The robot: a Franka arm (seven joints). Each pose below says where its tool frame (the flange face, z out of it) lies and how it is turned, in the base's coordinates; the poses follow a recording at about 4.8 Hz.
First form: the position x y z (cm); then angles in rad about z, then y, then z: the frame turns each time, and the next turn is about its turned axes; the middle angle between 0 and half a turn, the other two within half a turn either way.
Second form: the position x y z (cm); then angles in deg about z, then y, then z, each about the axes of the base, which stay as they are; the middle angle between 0 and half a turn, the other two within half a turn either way. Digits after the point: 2 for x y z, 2 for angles.
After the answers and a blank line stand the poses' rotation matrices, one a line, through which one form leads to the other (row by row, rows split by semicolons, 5 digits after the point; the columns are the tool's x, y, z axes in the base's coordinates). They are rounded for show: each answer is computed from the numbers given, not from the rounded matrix.
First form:
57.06, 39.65, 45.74, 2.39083, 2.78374, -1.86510
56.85, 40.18, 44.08, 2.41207, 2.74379, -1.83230
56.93, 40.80, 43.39, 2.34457, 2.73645, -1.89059
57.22, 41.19, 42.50, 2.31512, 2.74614, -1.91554
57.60, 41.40, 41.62, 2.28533, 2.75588, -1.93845
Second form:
57.06, 39.65, 45.74, -106.86, 159.50, 136.98
56.85, 40.18, 44.08, -104.98, 157.21, 138.20
56.93, 40.80, 43.39, -108.32, 156.79, 134.33
57.22, 41.19, 42.50, -109.75, 157.34, 132.65
57.60, 41.40, 41.62, -111.07, 157.90, 130.94

0.45421 0.85329 -0.25610; 0.88508 -0.39941 0.23895; 0.10160 -0.33520 -0.93665
0.46617 0.83623 -0.28880; 0.87901 -0.40084 0.25820; 0.10015 -0.37422 -0.92191
0.47710 0.83457 -0.27545; 0.87007 -0.40435 0.28193; 0.12391 -0.37417 -0.91905
0.48098 0.83699 -0.26098; 0.86701 -0.40988 0.28335; 0.13019 -0.36256 -0.92282
0.48670 0.83806 -0.24652; 0.86304 -0.41761 0.28420; 0.13522 -0.35108 -0.92653

